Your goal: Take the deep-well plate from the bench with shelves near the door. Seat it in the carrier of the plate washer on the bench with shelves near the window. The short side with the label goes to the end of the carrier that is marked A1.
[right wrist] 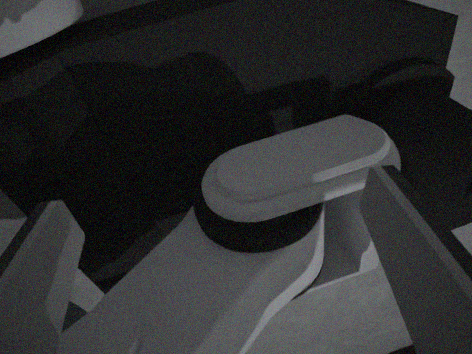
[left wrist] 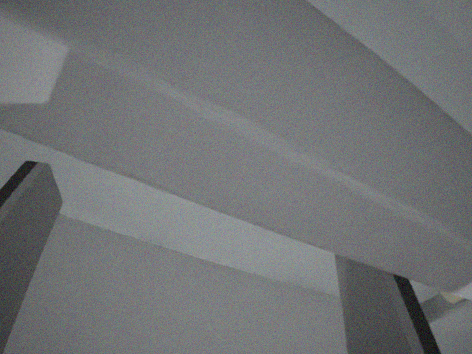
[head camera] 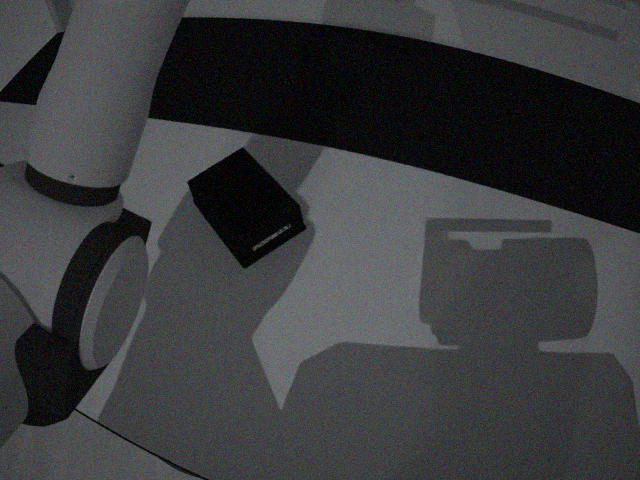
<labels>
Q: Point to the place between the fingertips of my left gripper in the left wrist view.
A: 201,200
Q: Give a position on a deep-well plate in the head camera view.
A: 252,214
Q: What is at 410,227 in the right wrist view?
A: My right gripper.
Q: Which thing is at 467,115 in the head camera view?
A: A bench with shelves.
</labels>
